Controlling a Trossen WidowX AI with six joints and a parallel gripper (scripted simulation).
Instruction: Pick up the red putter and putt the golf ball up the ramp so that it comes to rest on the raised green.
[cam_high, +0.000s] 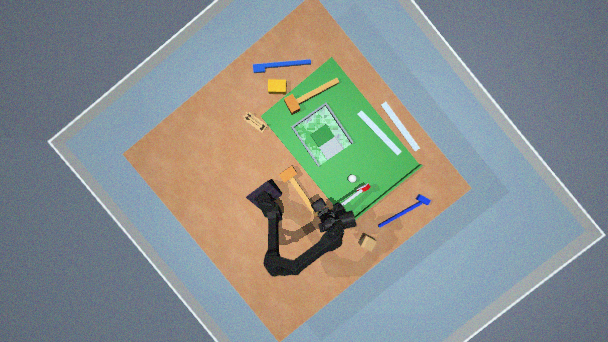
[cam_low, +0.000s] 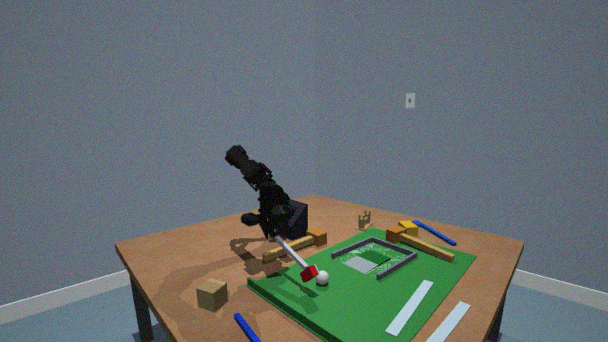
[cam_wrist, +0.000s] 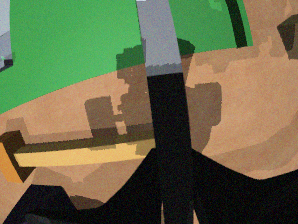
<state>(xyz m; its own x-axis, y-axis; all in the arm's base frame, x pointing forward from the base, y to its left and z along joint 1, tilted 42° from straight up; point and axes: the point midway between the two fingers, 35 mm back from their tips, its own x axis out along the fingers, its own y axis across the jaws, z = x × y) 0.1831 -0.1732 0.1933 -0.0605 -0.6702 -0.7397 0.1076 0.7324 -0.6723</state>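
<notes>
Right now the red putter is 12 cm ahead of my gripper tip, 1 cm to the right of it and 1 cm below it. Round my gripper tip: white golf ball: 22 cm ahead, 4 cm to the left, 8 cm below; then tan cube: 7 cm ahead, 26 cm to the right, 8 cm below; then green mat: 30 cm ahead, 23 cm to the left, 11 cm below.
</notes>
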